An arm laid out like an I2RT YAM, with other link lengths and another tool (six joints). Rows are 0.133 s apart.
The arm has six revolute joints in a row. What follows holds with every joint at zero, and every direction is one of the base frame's.
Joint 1 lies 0.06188 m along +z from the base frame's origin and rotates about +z.
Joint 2 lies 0.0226 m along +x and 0.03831 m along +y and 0.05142 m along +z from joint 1 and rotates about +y.
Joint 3 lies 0.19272 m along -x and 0.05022 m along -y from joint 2 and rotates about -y.
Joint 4 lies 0.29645 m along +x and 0.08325 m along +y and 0.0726 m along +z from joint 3 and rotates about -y.
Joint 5 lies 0.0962 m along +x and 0.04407 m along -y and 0.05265 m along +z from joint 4 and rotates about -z.
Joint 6 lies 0.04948 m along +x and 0.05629 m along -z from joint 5 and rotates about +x.
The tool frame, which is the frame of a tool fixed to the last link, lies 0.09 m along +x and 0.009 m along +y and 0.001 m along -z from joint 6; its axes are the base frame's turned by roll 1.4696, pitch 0.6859 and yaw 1.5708 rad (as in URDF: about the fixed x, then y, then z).
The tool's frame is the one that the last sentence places.
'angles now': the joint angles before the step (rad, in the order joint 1, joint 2, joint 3, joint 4, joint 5, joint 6). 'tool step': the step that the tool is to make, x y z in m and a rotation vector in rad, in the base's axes. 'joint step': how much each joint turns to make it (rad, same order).
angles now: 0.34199 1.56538 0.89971 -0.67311 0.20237 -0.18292
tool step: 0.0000 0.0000 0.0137 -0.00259 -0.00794 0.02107
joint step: 0.00019 -0.04170 0.00601 -0.03669 0.00005 -0.02195
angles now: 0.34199 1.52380 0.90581 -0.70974 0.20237 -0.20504
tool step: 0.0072 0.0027 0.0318 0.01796 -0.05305 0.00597
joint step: 0.00013 -0.08026 0.02329 -0.04635 -0.00073 -0.00598
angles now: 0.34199 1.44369 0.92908 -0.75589 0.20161 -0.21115
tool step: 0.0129 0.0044 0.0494 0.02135 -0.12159 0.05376
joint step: -0.00001 -0.12888 0.01798 -0.01335 -0.00001 -0.05876
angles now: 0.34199 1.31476 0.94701 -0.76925 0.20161 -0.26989
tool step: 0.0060 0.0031 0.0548 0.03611 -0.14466 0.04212
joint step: -0.00015 -0.15423 0.00247 0.00050 -0.00809 -0.04477
